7 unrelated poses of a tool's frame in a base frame.
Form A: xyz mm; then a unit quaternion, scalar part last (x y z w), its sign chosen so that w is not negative.
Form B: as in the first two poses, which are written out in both.
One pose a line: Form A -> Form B
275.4 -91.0 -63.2 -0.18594 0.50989 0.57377 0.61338 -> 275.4 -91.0 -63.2 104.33 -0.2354 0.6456 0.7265
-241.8 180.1 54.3 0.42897 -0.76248 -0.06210 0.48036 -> -241.8 180.1 54.3 122.58 0.4891 -0.8694 -0.0708
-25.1 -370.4 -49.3 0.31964 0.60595 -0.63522 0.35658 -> -25.1 -370.4 -49.3 138.22 0.3421 0.6486 -0.6799
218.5 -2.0 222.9 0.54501 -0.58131 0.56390 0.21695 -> 218.5 -2.0 222.9 154.94 0.5583 -0.5955 0.5777
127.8 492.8 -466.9 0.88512 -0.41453 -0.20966 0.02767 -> 127.8 492.8 -466.9 176.83 0.8855 -0.4147 -0.2097
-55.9 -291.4 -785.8 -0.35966 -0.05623 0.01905 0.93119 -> -55.9 -291.4 -785.8 42.76 -0.9866 -0.1543 0.0523
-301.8 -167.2 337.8 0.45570 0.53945 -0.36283 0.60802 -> -301.8 -167.2 337.8 105.11 0.5740 0.6795 -0.4570
